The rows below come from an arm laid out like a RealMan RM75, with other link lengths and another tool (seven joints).
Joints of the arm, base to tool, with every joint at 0 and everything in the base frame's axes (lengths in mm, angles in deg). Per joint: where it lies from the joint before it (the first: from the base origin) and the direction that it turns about. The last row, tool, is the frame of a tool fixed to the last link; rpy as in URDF.
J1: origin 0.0 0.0 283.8 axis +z
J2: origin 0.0 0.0 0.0 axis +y
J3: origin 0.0 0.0 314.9 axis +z
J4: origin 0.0 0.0 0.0 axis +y
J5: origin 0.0 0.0 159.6 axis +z
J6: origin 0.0 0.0 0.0 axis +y
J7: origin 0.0 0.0 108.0 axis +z
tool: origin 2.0 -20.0 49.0 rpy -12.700 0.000 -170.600
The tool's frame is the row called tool.
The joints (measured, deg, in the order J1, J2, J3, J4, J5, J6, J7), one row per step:
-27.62, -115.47, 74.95, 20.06, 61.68, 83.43, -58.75
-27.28, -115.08, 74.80, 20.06, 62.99, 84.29, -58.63
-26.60, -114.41, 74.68, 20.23, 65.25, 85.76, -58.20
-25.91, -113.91, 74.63, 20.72, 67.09, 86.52, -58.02
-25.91, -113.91, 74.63, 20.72, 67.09, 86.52, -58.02
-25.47, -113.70, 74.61, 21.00, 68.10, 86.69, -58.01
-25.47, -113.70, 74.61, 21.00, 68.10, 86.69, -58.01
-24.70, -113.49, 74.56, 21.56, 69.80, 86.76, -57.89
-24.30, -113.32, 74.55, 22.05, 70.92, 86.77, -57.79
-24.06, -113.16, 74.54, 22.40, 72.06, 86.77, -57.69
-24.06, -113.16, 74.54, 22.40, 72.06, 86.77, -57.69
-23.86, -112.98, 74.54, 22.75, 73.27, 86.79, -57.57
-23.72, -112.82, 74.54, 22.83, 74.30, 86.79, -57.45
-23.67, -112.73, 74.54, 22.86, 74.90, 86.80, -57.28
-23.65, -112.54, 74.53, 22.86, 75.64, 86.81, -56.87
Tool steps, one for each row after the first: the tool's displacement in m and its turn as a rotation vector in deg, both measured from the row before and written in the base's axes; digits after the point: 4 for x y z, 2 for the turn. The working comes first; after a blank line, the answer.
Tool pose at each row, in the base's axes (x y z in m, rotation vector in deg; the steps are taken from these numbers as rounded here):
-0.2603, 0.3324, 0.0033, -21.54, 127.72, 44.63
-0.2630, 0.3285, 0.0040, -20.83, 128.75, 43.72
-0.2678, 0.3212, 0.0053, -19.29, 130.62, 42.13
-0.2724, 0.3155, 0.0063, -18.22, 132.26, 41.12
-0.2724, 0.3155, 0.0063, -18.22, 132.26, 41.12
-0.2755, 0.3123, 0.0062, -17.95, 133.22, 40.72
-0.2755, 0.3123, 0.0062, -17.95, 133.22, 40.72
-0.2804, 0.3070, 0.0054, -17.48, 134.83, 40.21
-0.2831, 0.3042, 0.0052, -16.86, 135.93, 39.87
-0.2853, 0.3020, 0.0046, -16.23, 137.07, 39.42
-0.2853, 0.3020, 0.0046, -16.23, 137.07, 39.42
-0.2874, 0.2998, 0.0042, -15.49, 138.28, 38.88
-0.2897, 0.2978, 0.0035, -15.08, 139.35, 38.40
-0.2909, 0.2967, 0.0031, -14.70, 139.97, 38.13
-0.2926, 0.2957, 0.0032, -13.94, 140.80, 37.91

-0.0027, -0.0039, 0.0007, -0.72, 0.73, -0.72
-0.0048, -0.0073, 0.0013, -1.18, 1.40, -1.45
-0.0046, -0.0057, 0.0010, -0.87, 1.34, -0.92
0.0000, 0.0000, 0.0000, 0.00, 0.00, 0.00
-0.0031, -0.0032, -0.0001, -0.48, 0.80, -0.22
0.0000, 0.0000, 0.0000, 0.00, 0.00, 0.00
-0.0049, -0.0053, -0.0008, -0.69, 1.40, -0.32
-0.0027, -0.0028, -0.0002, -0.38, 1.00, -0.42
-0.0022, -0.0022, -0.0006, -0.46, 1.01, -0.45
0.0000, 0.0000, 0.0000, 0.00, 0.00, 0.00
-0.0021, -0.0022, -0.0004, -0.51, 1.06, -0.54
-0.0023, -0.0020, -0.0007, -0.51, 0.92, -0.30
-0.0012, -0.0011, -0.0004, -0.26, 0.55, -0.27
-0.0017, -0.0010, 0.0001, -0.19, 0.81, -0.49

